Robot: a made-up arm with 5 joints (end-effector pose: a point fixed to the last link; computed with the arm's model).
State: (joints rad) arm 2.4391 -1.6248 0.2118 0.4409 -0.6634
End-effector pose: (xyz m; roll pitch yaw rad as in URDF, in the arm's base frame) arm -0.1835 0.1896 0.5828 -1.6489 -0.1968 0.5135
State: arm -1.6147 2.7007 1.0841 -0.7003 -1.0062
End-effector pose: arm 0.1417 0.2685 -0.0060 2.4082 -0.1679 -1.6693
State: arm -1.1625 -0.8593 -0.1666 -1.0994 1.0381
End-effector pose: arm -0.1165 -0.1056 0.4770 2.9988 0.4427 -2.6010
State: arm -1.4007 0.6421 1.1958 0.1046 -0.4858
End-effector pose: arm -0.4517 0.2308 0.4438 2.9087 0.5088 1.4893
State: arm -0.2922 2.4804 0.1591 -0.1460 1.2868
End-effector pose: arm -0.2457 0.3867 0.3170 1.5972 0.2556 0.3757
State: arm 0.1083 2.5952 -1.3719 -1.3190 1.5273
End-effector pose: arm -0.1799 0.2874 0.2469 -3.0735 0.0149 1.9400
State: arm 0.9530 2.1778 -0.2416 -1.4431 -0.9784
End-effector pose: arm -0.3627 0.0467 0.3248 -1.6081 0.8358 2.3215
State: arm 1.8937 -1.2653 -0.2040 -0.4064 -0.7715
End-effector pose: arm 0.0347 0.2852 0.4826 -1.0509 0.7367 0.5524
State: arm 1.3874 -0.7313 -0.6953 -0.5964 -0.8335
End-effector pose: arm 0.1563 0.1660 0.3067 -0.8603 0.9988 -0.3636
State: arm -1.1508 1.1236 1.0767 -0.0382 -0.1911
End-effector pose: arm -0.4420 0.3055 0.3565 2.3869 0.6147 1.0331
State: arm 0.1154 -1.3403 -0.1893 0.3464 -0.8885
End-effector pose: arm 0.2121 0.0910 0.3203 -2.0982 -0.2731 -1.7740
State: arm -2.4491 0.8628 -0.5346 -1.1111 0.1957
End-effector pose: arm -0.0587 0.3691 0.2406 -0.3960 0.9546 2.4199
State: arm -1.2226 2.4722 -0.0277 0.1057 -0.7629
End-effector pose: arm -0.0339 0.3931 0.1622 -2.9567 0.1474 -0.4085
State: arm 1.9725 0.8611 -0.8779 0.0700 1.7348
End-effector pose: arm 0.0867 0.0614 0.1157 1.3460 0.1763 -2.3224
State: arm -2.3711 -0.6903 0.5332 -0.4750 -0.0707
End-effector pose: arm -0.2265 0.1494 0.6242 -2.3769 0.5252 1.9751
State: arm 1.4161 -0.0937 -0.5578 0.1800 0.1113
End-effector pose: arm 0.1827 0.0851 0.2163 3.0894 0.4092 -1.9697
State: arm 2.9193 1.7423 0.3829 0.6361 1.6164
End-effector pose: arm 0.0904 0.0968 -0.0242 -0.1263 -0.0405 -1.3528
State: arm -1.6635 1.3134 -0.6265 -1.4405 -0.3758
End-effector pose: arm -0.1572 0.3555 0.2406 -0.0437 0.7655 2.6105
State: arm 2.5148 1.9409 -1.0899 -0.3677 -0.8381
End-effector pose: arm -0.0502 -0.0078 0.0959 -2.2222 -0.0584 -2.4012
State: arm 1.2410 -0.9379 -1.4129 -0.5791 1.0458
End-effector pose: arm 0.0940 0.1993 0.2581 -2.1943 0.5063 -0.4160
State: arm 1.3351 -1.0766 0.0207 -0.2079 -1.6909
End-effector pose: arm 0.1846 0.2497 0.4028 -1.1026 0.8392 -0.7156
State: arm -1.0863 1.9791 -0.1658 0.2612 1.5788
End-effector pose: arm -0.2050 0.3852 0.2606 1.3518 0.2069 0.1902
